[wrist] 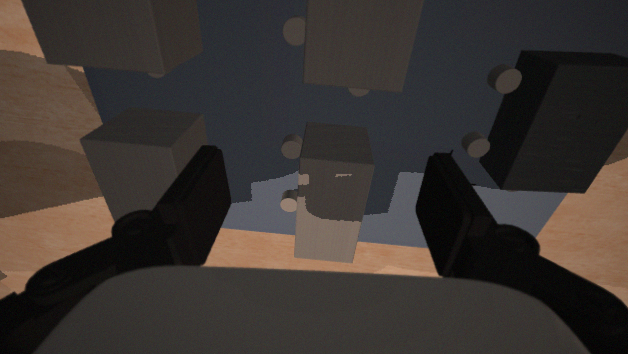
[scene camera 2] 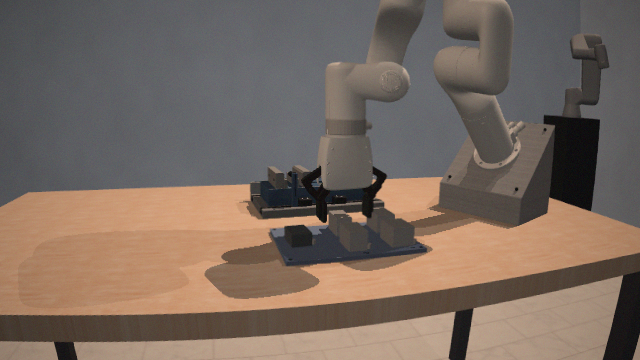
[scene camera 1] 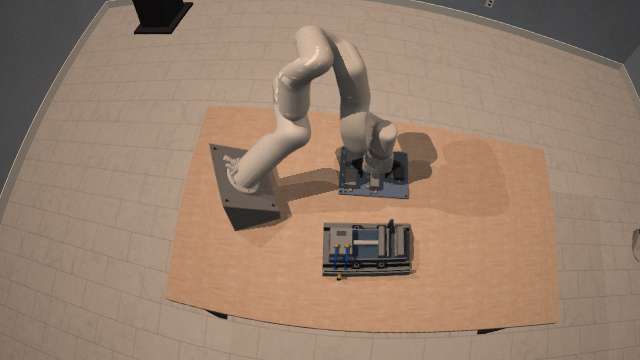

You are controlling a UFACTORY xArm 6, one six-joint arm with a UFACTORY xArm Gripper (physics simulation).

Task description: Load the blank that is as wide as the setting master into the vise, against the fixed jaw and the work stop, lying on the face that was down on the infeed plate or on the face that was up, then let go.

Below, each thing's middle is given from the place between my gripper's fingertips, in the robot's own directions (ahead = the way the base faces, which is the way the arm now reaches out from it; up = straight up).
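My gripper is 30 mm above the infeed plate [scene camera 2: 328, 249], 30 mm to the right of it and 10 mm short of it. There is also the dark setting master [wrist: 554, 133], which, counted from my hand, is 20 mm below it, 90 mm ahead of it and 40 mm to the left of it.
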